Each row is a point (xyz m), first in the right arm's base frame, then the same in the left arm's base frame.
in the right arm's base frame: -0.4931 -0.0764 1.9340
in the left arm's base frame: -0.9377 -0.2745 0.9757
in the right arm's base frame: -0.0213 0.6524 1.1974
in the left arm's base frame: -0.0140 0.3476 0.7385
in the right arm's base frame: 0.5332 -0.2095 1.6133
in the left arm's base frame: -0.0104 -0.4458 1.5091
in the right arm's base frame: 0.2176 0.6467 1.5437
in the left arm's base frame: -0.0966 0.3910 1.1488
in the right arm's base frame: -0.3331 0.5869 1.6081
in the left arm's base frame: -0.5299 0.3380 0.8017
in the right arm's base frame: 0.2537 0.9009 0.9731
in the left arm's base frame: 0.3608 0.5639 0.7584
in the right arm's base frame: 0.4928 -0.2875 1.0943
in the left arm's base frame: 0.3250 -0.5951 1.1319
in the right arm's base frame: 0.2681 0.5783 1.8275
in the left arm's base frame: -0.2710 0.3628 1.3866
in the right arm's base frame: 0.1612 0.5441 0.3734
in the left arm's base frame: 0.6908 0.1271 0.3159
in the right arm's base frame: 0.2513 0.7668 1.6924
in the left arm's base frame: -0.1679 0.5307 1.2631
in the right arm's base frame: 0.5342 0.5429 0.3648
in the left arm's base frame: 0.9553 0.1265 0.5791
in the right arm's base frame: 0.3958 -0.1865 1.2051
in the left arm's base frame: 0.1884 -0.4802 1.1279
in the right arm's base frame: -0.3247 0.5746 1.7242
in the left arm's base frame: -0.6082 0.3420 0.8886
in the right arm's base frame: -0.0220 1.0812 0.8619
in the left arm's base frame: 0.2666 0.7258 0.4654
